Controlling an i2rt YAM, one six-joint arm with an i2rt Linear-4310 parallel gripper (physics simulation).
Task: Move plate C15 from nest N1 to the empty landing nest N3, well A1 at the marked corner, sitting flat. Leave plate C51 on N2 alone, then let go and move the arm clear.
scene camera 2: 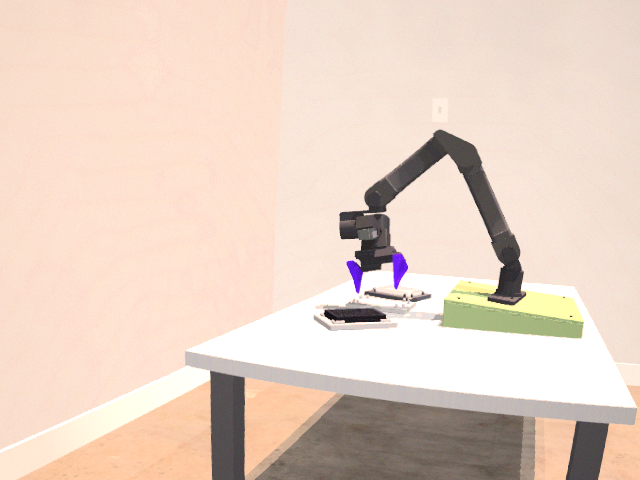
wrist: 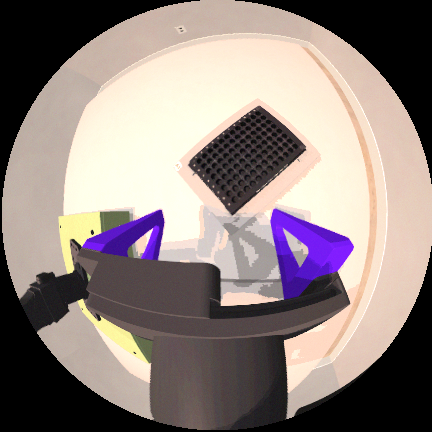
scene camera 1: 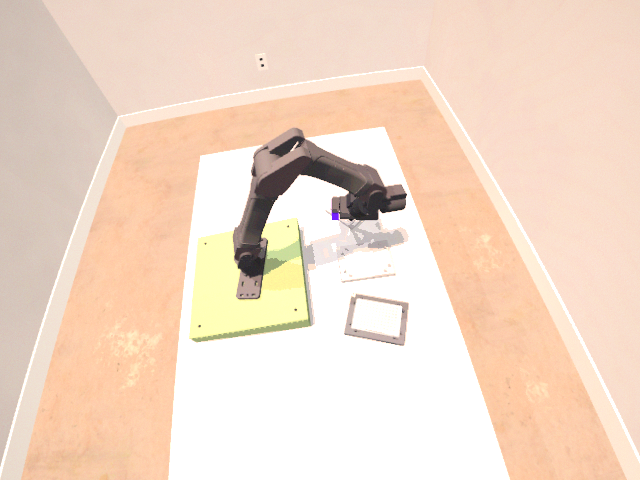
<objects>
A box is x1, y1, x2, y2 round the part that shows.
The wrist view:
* gripper: [76, 208, 352, 429]
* black perforated rack: [188, 105, 305, 214]
</objects>
